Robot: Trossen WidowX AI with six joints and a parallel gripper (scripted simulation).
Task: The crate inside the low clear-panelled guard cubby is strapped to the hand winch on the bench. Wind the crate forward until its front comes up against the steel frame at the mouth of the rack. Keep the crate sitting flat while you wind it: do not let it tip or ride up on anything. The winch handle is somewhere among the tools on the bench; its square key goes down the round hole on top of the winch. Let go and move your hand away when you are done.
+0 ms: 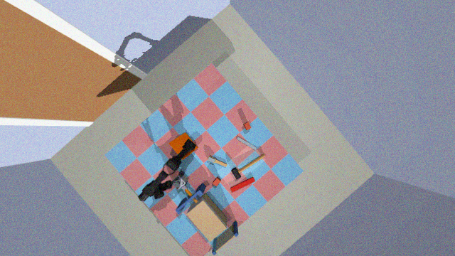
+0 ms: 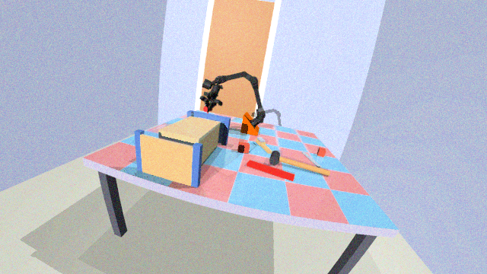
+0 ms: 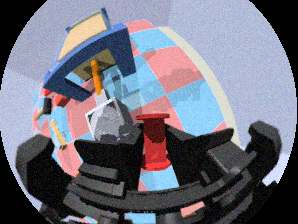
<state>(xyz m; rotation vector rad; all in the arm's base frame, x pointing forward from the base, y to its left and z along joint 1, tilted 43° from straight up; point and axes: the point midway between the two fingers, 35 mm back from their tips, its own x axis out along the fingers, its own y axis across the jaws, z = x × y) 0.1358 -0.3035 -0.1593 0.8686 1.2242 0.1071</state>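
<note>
Right now the blue steel frame is 20 cm ahead of my gripper tip, 10 cm to the left of it and 2 cm below it. The rest, counted from my gripper tip: winch 2 cm ahead, 8 cm to the left, 10 cm below; dark red knob 1 cm behind, 1 cm to the left; cubby 44 cm ahead, 10 cm to the left, 5 cm below.
</note>
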